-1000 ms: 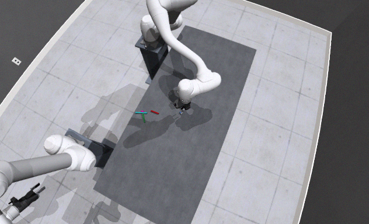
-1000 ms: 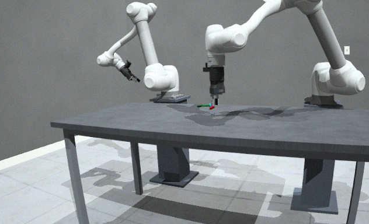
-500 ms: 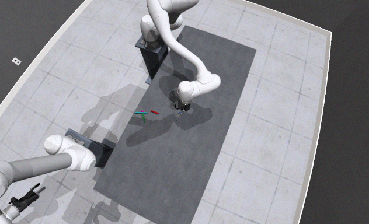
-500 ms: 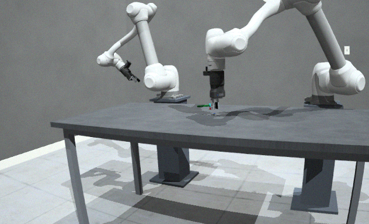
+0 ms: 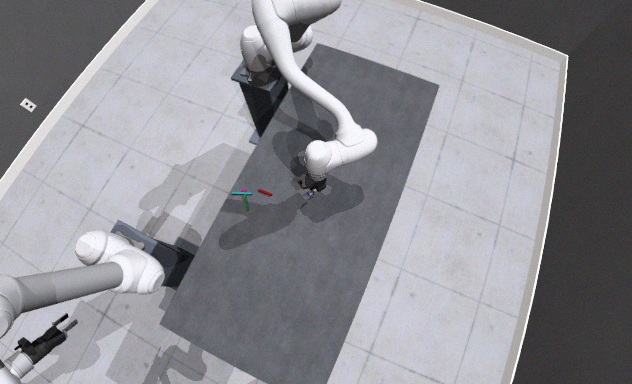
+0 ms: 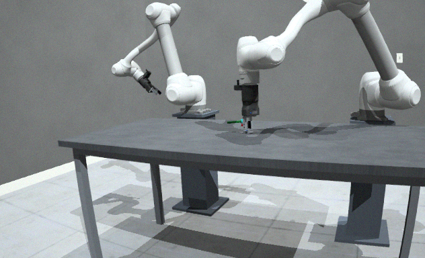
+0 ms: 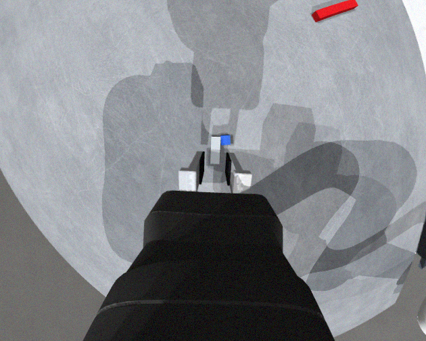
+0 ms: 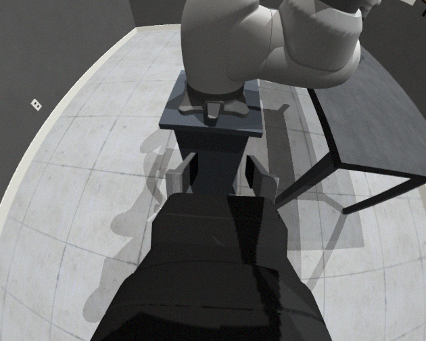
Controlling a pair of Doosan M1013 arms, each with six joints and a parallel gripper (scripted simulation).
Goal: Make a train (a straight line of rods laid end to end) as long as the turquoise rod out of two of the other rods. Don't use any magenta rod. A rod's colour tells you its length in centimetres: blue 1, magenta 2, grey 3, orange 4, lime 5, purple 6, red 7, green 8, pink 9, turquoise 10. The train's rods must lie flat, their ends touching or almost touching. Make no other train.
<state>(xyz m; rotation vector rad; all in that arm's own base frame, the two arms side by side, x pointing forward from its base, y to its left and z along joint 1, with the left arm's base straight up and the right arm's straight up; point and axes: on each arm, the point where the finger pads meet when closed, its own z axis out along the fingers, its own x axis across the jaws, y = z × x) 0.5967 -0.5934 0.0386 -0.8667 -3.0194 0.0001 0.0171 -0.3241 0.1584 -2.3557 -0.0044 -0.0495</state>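
Note:
The grey rod is 3 cm below my left hand and 1 cm to the right of it. From my left hand the other things lie so: blue rod (3 cm below, 2 cm to the right, 2 cm behind); green rod (26 cm behind, 20 cm to the right, 3 cm below); red rod (21 cm behind, 12 cm to the right, 3 cm below).

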